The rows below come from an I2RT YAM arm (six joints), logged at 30 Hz.
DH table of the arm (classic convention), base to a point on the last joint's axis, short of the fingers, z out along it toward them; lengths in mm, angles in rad. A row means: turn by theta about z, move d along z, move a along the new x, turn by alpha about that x. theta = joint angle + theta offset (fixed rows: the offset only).
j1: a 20  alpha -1.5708  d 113.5  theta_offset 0
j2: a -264  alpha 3.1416  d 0  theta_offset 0
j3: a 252.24  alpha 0  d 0  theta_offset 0.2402
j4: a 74  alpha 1.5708  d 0  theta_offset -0.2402
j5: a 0  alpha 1.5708  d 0  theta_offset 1.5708
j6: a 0  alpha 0  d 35.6  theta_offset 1.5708
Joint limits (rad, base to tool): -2.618..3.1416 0..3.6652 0..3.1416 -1.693..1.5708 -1.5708..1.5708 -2.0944..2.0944
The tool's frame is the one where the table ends.
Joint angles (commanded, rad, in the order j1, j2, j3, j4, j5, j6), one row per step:
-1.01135, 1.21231, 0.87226, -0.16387, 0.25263, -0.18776
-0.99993, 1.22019, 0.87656, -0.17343, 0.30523, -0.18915
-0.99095, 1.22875, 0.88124, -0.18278, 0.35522, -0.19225
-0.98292, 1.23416, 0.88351, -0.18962, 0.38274, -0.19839
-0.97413, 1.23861, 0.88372, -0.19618, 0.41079, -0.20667
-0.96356, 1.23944, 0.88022, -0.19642, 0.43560, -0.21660
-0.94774, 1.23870, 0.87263, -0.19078, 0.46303, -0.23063
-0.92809, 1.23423, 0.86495, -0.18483, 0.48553, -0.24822
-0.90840, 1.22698, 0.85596, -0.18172, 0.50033, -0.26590
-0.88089, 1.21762, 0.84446, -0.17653, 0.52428, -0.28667
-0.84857, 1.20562, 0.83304, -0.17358, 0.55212, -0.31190
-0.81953, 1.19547, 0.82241, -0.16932, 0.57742, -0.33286
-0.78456, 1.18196, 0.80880, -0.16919, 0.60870, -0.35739
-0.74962, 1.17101, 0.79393, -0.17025, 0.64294, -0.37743
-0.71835, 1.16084, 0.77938, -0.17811, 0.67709, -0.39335
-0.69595, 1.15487, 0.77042, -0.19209, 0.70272, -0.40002
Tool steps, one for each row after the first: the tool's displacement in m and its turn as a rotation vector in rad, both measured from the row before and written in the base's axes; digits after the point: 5 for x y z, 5 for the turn. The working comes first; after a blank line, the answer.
Tool pose at each row, in the base's axes (x y z in m, rotation vector in rad; the steps are taken from these numbers as rounded here):
0.13753, -0.23640, 0.28320, 1.03508, 1.95630, -0.96686
0.13909, -0.23638, 0.28203, 1.06080, 1.96679, -1.00883
0.14024, -0.23673, 0.28088, 1.08514, 1.97771, -1.05132
0.14160, -0.23644, 0.27983, 1.09156, 1.99075, -1.07491
0.14295, -0.23576, 0.27837, 1.09538, 2.00645, -1.09980
0.14450, -0.23429, 0.27713, 1.09185, 2.01795, -1.12350
0.14699, -0.23182, 0.27547, 1.07956, 2.03007, -1.15044
0.15012, -0.22821, 0.27471, 1.05567, 2.04238, -1.17332
0.15299, -0.22393, 0.27389, 1.02668, 2.05719, -1.18791
0.15688, -0.21811, 0.27301, 0.99157, 2.07235, -1.20996
0.16110, -0.21110, 0.27262, 0.94918, 2.08978, -1.23590
0.16474, -0.20486, 0.27211, 0.91274, 2.10248, -1.25870
0.16843, -0.19692, 0.27108, 0.86989, 2.12100, -1.28569
0.17184, -0.18913, 0.26893, 0.83262, 2.14032, -1.31278
0.17410, -0.18181, 0.26610, 0.80204, 2.16343, -1.33892
0.17540, -0.17651, 0.26358, 0.78360, 2.18524, -1.35604

0.00156, 0.00002, -0.00117, -0.00297, 0.02992, -0.03382
0.00115, -0.00035, -0.00115, -0.00304, 0.03085, -0.03285
0.00136, 0.00029, -0.00105, -0.00028, 0.02254, -0.01272
0.00135, 0.00068, -0.00146, -0.00015, 0.02531, -0.01123
0.00155, 0.00147, -0.00124, -0.00462, 0.02199, -0.00578
0.00249, 0.00247, -0.00166, -0.00858, 0.02481, -0.00081
0.00313, 0.00361, -0.00076, -0.01061, 0.02342, 0.00879
0.00287, 0.00428, -0.00082, -0.00721, 0.02095, 0.01528
0.00389, 0.00582, -0.00088, -0.01194, 0.02627, 0.01659
0.00422, 0.00701, -0.00039, -0.01425, 0.03121, 0.01984
0.00364, 0.00624, -0.00051, -0.01347, 0.02592, 0.01656
0.00369, 0.00794, -0.00103, -0.01350, 0.03364, 0.01868
0.00341, 0.00779, -0.00215, -0.01117, 0.03399, 0.01408
0.00226, 0.00732, -0.00283, -0.00654, 0.03552, 0.00883
0.00130, 0.00530, -0.00252, 0.00000, 0.02790, 0.00356

